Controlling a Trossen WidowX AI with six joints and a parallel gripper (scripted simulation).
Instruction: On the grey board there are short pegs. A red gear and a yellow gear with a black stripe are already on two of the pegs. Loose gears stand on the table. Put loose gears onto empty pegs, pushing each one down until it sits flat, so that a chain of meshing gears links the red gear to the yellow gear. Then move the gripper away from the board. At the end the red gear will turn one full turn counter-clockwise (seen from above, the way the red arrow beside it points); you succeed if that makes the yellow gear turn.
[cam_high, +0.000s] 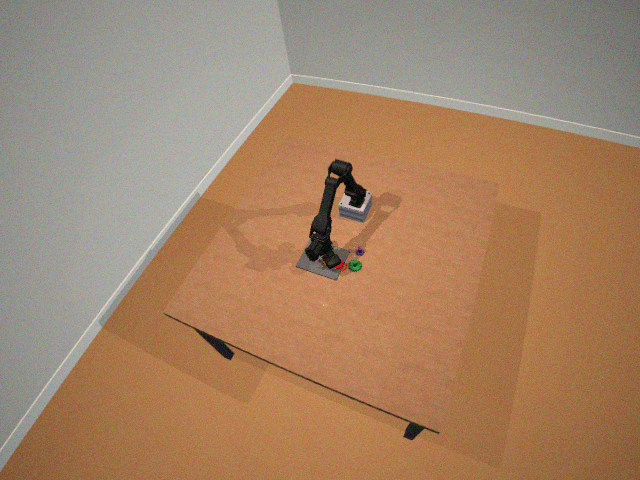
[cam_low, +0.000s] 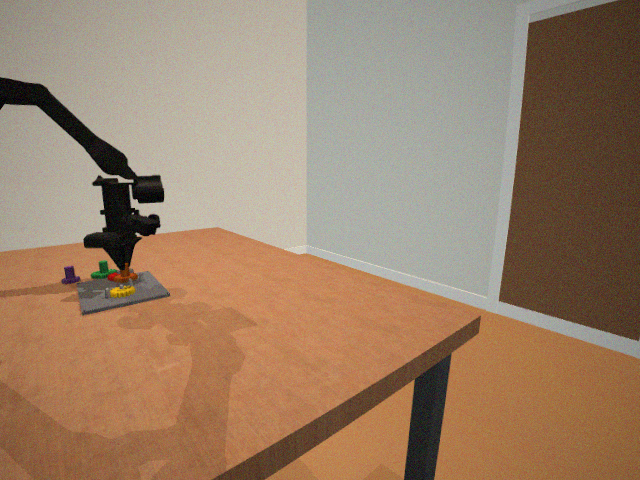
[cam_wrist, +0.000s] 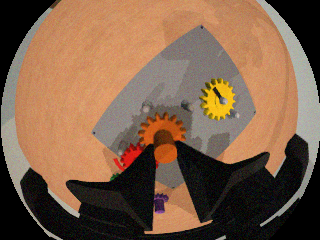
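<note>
Now: the red gear 1 cm behind my gripper tip, 5 cm to the left of it and 3 cm below it. Also, from my gripper tip: red arrow (1 cm behind, 8 cm to the left, 4 cm below); orange gear (1 cm below); yellow gear (2 cm behind, 8 cm to the right, 3 cm below).
</note>
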